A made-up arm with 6 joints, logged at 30 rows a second.
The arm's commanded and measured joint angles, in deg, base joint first. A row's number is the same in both.
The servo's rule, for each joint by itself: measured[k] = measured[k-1] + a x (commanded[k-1-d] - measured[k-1]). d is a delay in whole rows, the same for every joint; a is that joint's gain. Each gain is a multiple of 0.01, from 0.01 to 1. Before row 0 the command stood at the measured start. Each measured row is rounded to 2 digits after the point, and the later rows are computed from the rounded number. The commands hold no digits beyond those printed.
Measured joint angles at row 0:
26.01, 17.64, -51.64, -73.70, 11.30, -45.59
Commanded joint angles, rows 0 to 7:
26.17, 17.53, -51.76, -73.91, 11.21, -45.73
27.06, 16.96, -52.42, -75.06, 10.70, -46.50
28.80, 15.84, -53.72, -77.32, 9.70, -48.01
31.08, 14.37, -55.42, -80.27, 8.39, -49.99
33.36, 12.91, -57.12, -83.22, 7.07, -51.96
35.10, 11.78, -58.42, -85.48, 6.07, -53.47
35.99, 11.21, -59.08, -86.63, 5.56, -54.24
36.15, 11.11, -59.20, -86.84, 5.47, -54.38
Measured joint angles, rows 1 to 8:
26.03, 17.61, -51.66, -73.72, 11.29, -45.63
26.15, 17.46, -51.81, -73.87, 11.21, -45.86
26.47, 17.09, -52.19, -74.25, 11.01, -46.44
27.02, 16.46, -52.84, -74.91, 10.67, -47.40
27.78, 15.64, -53.70, -75.82, 10.20, -48.63
28.66, 14.75, -54.64, -76.88, 9.66, -49.94
29.54, 13.94, -55.53, -77.95, 9.13, -51.10
30.33, 13.29, -56.26, -78.93, 8.65, -51.99
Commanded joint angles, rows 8 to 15:
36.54, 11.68, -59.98, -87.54, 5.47, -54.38
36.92, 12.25, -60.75, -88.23, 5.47, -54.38
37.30, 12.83, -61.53, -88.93, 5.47, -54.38
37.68, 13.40, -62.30, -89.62, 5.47, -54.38
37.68, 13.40, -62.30, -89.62, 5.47, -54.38
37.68, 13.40, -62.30, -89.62, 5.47, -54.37
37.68, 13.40, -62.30, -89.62, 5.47, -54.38
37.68, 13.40, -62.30, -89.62, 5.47, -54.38
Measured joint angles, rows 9 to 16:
31.08, 12.92, -57.00, -79.88, 8.24, -52.64
31.78, 12.77, -57.75, -80.80, 7.88, -53.11
32.44, 12.78, -58.51, -81.69, 7.57, -53.45
33.07, 12.92, -59.27, -82.56, 7.30, -53.70
33.62, 13.03, -59.88, -83.34, 7.06, -53.88
34.11, 13.12, -60.36, -84.03, 6.85, -54.01
34.54, 13.18, -60.75, -84.64, 6.67, -54.11
34.92, 13.23, -61.06, -85.19, 6.51, -54.18

